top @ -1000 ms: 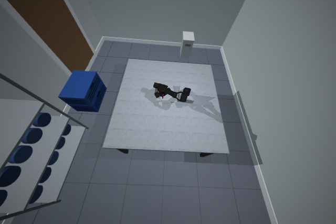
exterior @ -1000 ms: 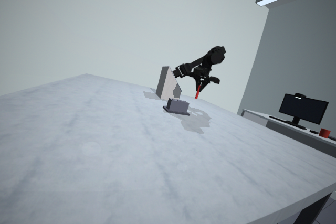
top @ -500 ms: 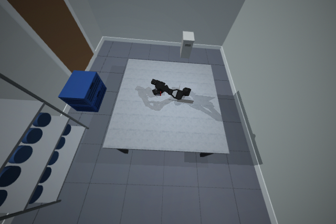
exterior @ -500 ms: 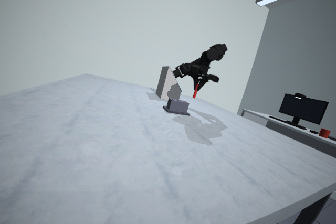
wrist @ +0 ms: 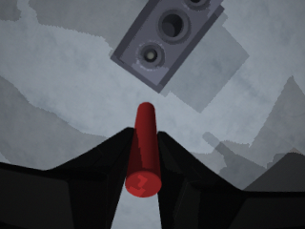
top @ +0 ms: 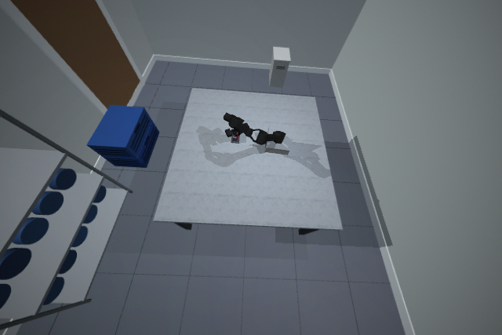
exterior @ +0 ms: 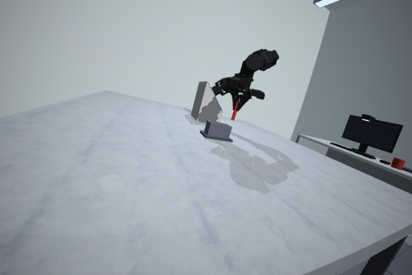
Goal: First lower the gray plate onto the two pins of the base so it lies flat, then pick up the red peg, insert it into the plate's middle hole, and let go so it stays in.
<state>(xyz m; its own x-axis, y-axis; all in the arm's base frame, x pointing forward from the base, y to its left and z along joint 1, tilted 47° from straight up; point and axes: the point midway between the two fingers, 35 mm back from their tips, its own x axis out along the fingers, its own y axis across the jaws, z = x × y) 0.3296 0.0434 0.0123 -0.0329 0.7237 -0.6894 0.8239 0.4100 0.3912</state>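
Right now the gray plate is 3 cm ahead of my gripper tip, 6 cm to the right of it and 8 cm below it. Round my gripper tip: red peg (right at my gripper tip).
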